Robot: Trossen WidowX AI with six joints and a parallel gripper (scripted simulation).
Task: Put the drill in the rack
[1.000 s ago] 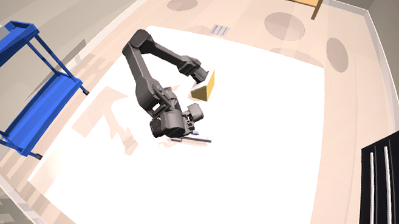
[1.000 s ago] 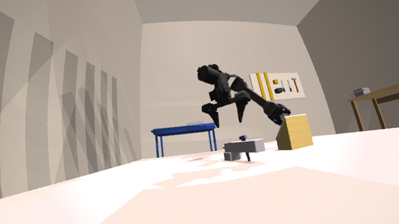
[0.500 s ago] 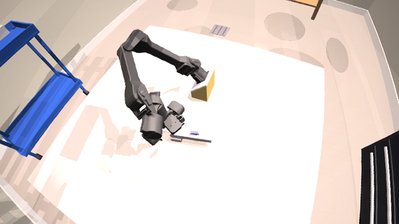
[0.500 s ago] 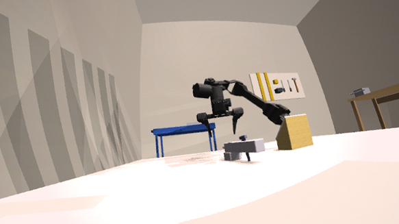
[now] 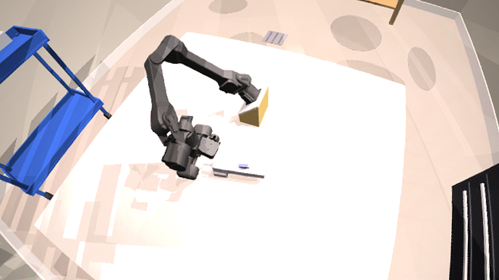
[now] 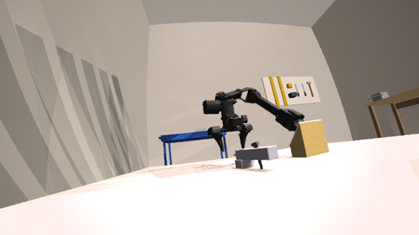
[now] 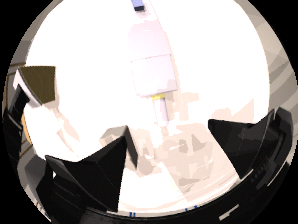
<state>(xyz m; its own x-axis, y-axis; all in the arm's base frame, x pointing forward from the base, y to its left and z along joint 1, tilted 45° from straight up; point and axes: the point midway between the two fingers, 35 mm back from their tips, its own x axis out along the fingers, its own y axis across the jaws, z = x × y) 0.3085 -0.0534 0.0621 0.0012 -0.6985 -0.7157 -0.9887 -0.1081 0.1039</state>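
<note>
Now: gripper tip 20 mm past the yellow drill, 60 mm to the right of it and 20 mm above it. Also, from my gripper tip: tan rack: 70 mm behind, 60 mm to the right, 50 mm below; then pin: 30 mm behind, 150 mm to the left, 20 mm below; then grey block: 30 mm behind, 120 mm to the left, 30 mm below.
</note>
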